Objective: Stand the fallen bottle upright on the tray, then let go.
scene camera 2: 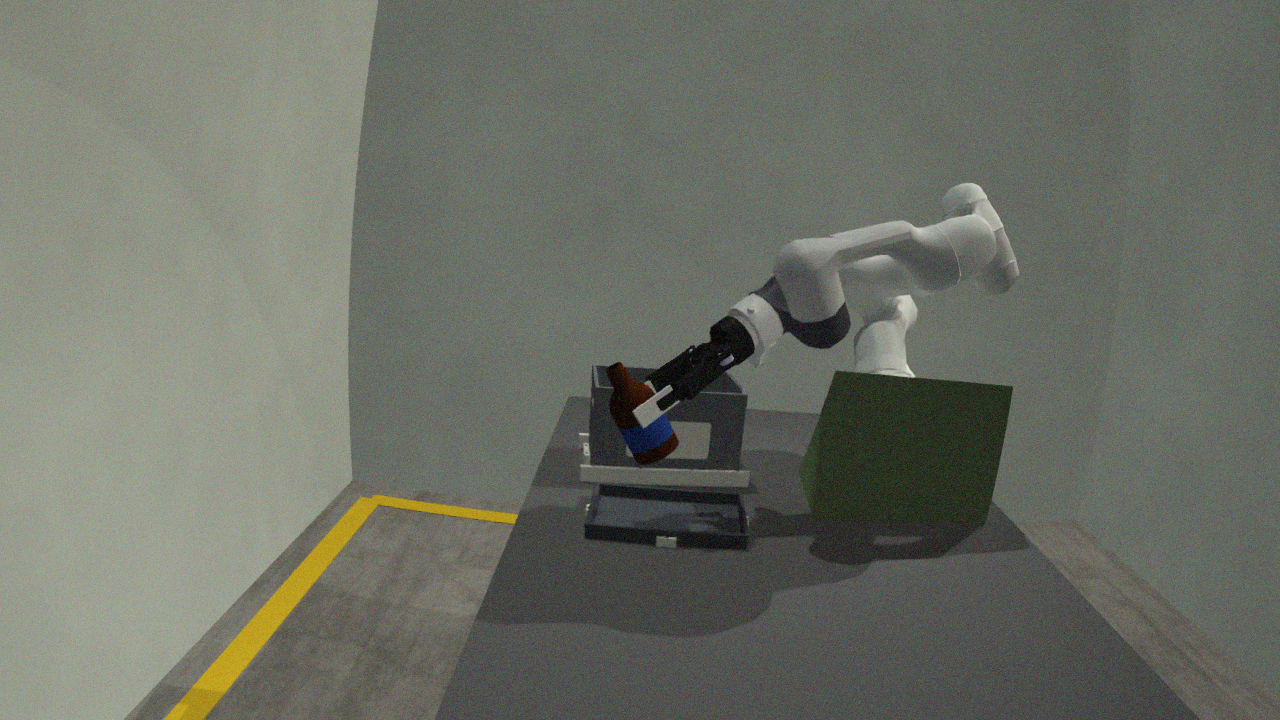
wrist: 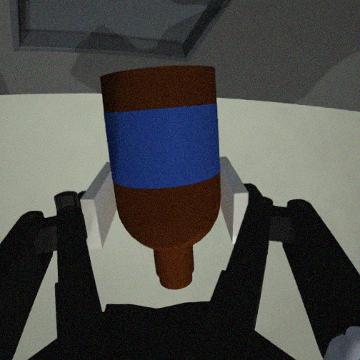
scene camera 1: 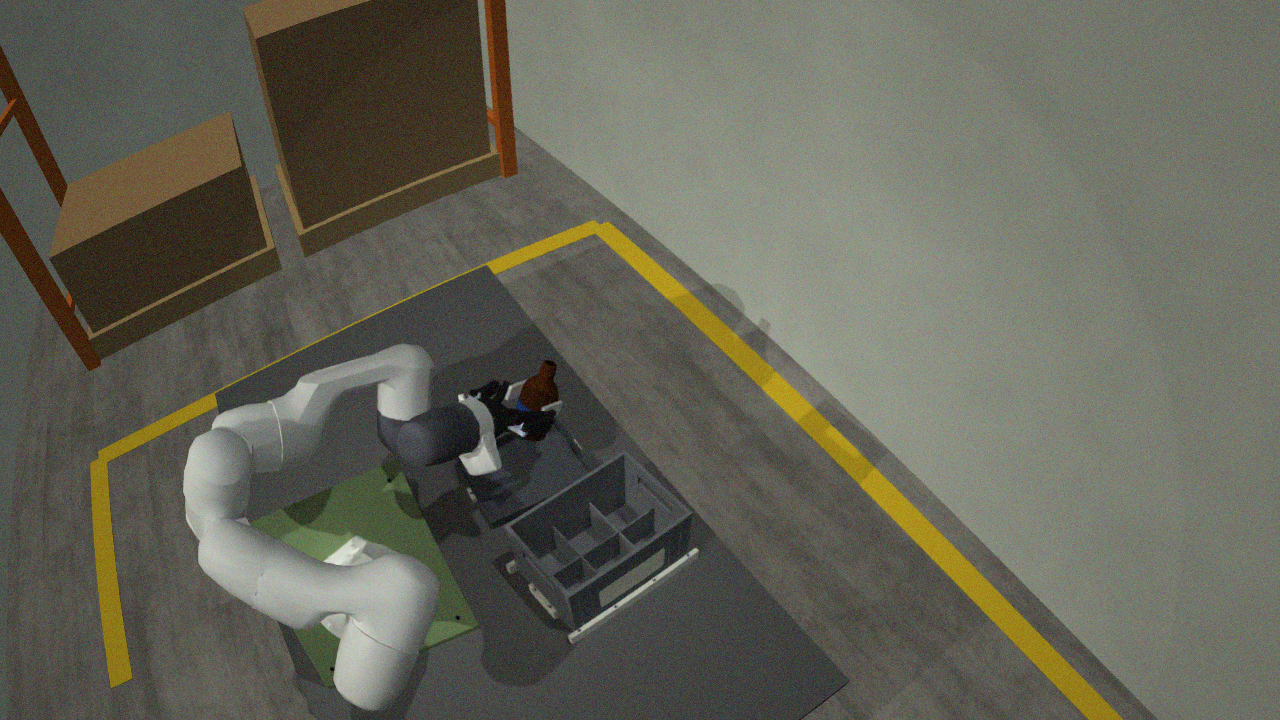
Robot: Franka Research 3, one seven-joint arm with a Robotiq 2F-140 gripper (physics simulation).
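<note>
The brown bottle (scene camera 1: 539, 391) (scene camera 2: 650, 438) (wrist: 162, 145) with a blue label is held in the air. It is tilted, neck up and leaning left in the scene camera 2 view. My gripper (scene camera 1: 535, 400) (scene camera 2: 649, 403) (wrist: 167, 177) is shut on the bottle, its pale pads on both sides of the body between label and shoulder. The shallow dark tray (scene camera 1: 514, 494) (scene camera 2: 626, 535) (wrist: 60, 42) lies on the table. The bottle's base is above tray height, with a gap between them in the scene camera 2 view. In the wrist view the tray shows beyond the base.
A grey divided bin (scene camera 1: 581, 605) (scene camera 2: 729, 429) stands right behind the tray in the scene camera 2 view, with a pale rail (scene camera 1: 635, 595) (scene camera 2: 662, 476) along it. A green block (scene camera 1: 313, 514) (scene camera 2: 908, 447) stands to the right. Large cardboard boxes (scene camera 1: 366, 116) (scene camera 1: 161, 232) stand beyond the table.
</note>
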